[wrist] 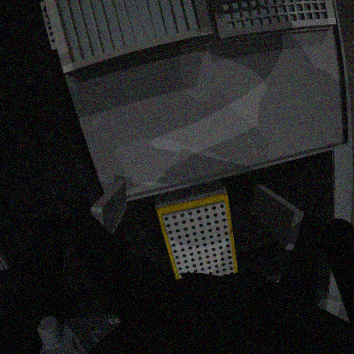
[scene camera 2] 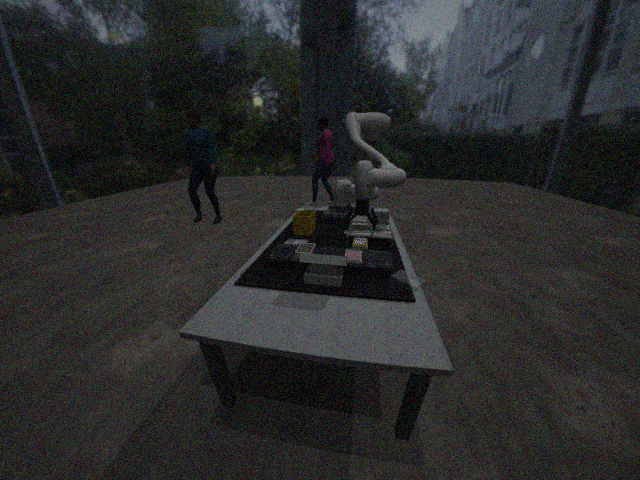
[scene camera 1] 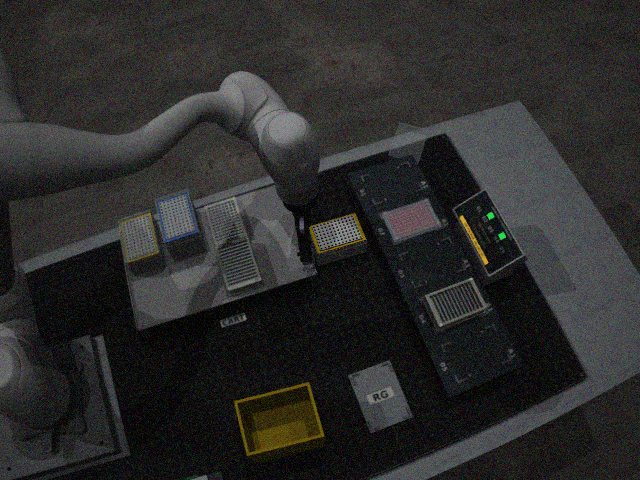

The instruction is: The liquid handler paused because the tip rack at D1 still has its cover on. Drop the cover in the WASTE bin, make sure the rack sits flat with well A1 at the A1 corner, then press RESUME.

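Places are measured from the arm's base along level axes (x ahead, y left, z up), in centimetres.
Pixels of known places: gripper, fingertip midpoint: (wrist: pixel 190 196) (scene camera 2: pixel 361 234); arm's base, origin of the base link: (scene camera 2: pixel 342 209) (scene camera 1: pixel 51 401).
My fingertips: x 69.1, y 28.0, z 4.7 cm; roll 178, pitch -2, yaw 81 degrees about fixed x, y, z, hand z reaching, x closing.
For each thing: its middle in the pictures, then the offset to it from my fingertips. "spot": a spot on its surface instead. Level surfaces: height alone.
- yellow-rimmed tip rack, body centre: (wrist: pixel 197 233) (scene camera 1: pixel 337 238) (scene camera 2: pixel 360 246) dx +7.4, dy +0.8, dz -4.7 cm
- dark deck, its level: dz -2.5 cm
- yellow open bin, body centre: (scene camera 1: pixel 281 424) (scene camera 2: pixel 304 222) dx -14.2, dy -42.9, dz -1.2 cm
- panel, surface spot: (scene camera 1: pixel 478 211) spot: dx +41.5, dy -4.4, dz +4.4 cm
- yellow-rimmed rack, body centre: (scene camera 1: pixel 139 238) dx -40.6, dy +6.9, dz +3.9 cm
- blue-rimmed rack, body centre: (scene camera 1: pixel 176 217) (scene camera 2: pixel 379 211) dx -29.9, dy +8.3, dz +7.2 cm
- pink plate, body centre: (scene camera 1: pixel 411 220) (scene camera 2: pixel 353 255) dx +26.4, dy +0.3, dz -1.8 cm
- slotted rack, body centre: (scene camera 1: pixel 455 304) (scene camera 2: pixel 305 250) dx +29.8, dy -24.3, dz -1.0 cm
- grey RG plate, body centre: (scene camera 1: pixel 380 396) (scene camera 2: pixel 296 242) dx +8.5, dy -39.8, dz -7.2 cm
- pale translucent shape, body centre: (wrist: pixel 325 312) (scene camera 1: pixel 408 144) (scene camera 2: pixel 407 280) dx +34.1, dy +27.3, dz -6.7 cm
A yellow-rimmed tip rack (scene camera 1: pixel 338 235) (scene camera 2: pixel 360 242) (wrist: pixel 200 237) stands between the grey cart board and the dark deck (scene camera 1: pixel 478 356). Its holes show; I see no cover on it. My gripper (scene camera 2: pixel 363 222) (wrist: pixel 190 196) is open and empty; in the wrist view its fingers stand either side of the rack, and I cannot tell the height. A yellow open bin (scene camera 1: pixel 281 431) (scene camera 2: pixel 303 222) is at the front, its label not visible. A panel (scene camera 1: pixel 478 211) with two green lights and a yellow strip stands beyond the deck; its labels are unreadable. Slot D1 and well A1 cannot be made out.
The cart board (scene camera 1: pixel 180 304) (wrist: pixel 215 120) carries another yellow-rimmed rack (scene camera 1: pixel 139 237), a blue-rimmed rack (scene camera 1: pixel 177 217) and grey racks. A pink plate (scene camera 1: pixel 412 220) and a slotted rack (scene camera 1: pixel 455 302) sit on the deck. A grey RG plate (scene camera 1: pixel 367 379) lies near the bin. A pale translucent shape (scene camera 1: pixel 408 149) is at the back edge.
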